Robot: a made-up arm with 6 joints.
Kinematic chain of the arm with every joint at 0, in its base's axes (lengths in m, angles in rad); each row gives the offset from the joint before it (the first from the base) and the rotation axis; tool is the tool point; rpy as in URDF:
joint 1: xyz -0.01 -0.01 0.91 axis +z
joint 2: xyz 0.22 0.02 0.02 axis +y
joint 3: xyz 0 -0.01 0.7 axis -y
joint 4: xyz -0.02 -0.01 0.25 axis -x
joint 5: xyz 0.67 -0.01 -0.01 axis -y
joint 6: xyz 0.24 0 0.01 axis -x
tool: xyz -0.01 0.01 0 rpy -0.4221 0.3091 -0.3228
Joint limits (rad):
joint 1: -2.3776..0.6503
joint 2: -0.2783..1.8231
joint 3: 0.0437..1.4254
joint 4: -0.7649..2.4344
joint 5: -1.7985..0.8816
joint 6: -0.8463..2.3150
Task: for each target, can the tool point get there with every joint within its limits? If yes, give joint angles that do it. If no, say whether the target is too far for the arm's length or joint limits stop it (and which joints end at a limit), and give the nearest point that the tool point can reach.
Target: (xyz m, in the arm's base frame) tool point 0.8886 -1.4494 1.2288
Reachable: yes | joints -0.9851 0.9481 0.5424 1.7301 -0.2033 0.0852
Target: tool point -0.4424 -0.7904 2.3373
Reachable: yes | joints -2.0447 0.1913 0.8915 0.5529 -0.2395 -0.0362
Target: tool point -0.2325 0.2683 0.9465
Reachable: no: joint limits stop it (at a limit: joint 1, joint 2, joint 3, joint 5) | nearest point 0.4010 0.4151 1.8241 | short by 1.092 m
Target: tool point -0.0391 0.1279 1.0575
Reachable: no: joint limits stop it (at a limit: joint 1, joint 2, joint 3, joint 5) | nearest point 0.4359 0.3768 1.8102 | short by 0.924 m
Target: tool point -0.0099 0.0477 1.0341
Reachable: no: joint limits stop it (at a limit: joint 1, joint 2, joint 3, joint 5) | nearest point 0.4513 0.3580 1.8076 | short by 0.953 m
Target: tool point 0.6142 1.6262 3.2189
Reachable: no: too far | nearest point 0.6943 0.6903 2.3107 | short by 1.307 m
